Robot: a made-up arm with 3 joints.
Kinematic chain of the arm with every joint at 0, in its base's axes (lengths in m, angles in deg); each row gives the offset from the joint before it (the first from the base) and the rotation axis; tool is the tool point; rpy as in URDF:
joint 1: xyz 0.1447 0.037 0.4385 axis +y
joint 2: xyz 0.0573 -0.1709 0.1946 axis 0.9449 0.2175 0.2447
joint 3: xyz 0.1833 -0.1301 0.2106 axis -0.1 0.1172 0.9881
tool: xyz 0.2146 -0.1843 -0.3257 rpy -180 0 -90
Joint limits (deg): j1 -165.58..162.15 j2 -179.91..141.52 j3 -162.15..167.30
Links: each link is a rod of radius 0.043 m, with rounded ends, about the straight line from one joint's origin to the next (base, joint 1, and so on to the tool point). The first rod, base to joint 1, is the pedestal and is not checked.
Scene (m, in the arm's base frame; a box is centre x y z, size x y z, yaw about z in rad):
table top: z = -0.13
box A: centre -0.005 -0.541 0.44 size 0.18 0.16 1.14 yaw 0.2
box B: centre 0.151 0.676 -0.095 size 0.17 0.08 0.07 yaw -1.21
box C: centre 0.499 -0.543 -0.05 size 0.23 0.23 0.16 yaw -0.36
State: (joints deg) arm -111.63 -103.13 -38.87
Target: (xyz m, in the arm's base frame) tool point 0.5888 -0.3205 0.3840
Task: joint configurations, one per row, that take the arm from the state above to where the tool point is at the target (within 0.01 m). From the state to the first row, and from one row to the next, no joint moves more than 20 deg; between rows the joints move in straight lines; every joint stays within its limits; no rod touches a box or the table.
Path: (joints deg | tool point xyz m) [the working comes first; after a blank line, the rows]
Joints at the target: -6.68 31.20 -11.32
Straight joint move there: touches box A.

1: -92.75 -103.89 -40.83 | -0.5405 -0.1745 0.4842
2: -73.86 -104.64 -42.80 | -0.4893 -0.1691 0.6944
3: -54.98 -105.40 -44.76 | -0.3755 -0.1636 0.8771
4: -36.09 -106.16 -46.73 | -0.2108 -0.1583 1.0145
5: -17.21 -106.91 -48.69 | -0.0125 -0.1531 1.0931
6: 1.68 -107.67 -50.66 | 0.1994 -0.1481 1.1056
7: 0.48 -87.83 -45.04 | 0.2486 -0.2987 1.0850
8: -0.71 -67.99 -39.42 | 0.3091 -0.4282 1.0122
9: -1.90 -48.15 -33.80 | 0.3765 -0.5178 0.8970
10: -3.10 -28.31 -28.18 | 0.4451 -0.5537 0.7561
11: -4.29 -8.47 -22.56 | 0.5080 -0.5297 0.6097
12: -5.48 11.36 -16.94 | 0.5580 -0.4483 0.4794
13: -6.68 31.20 -11.32 | 0.5888 -0.3205 0.3840

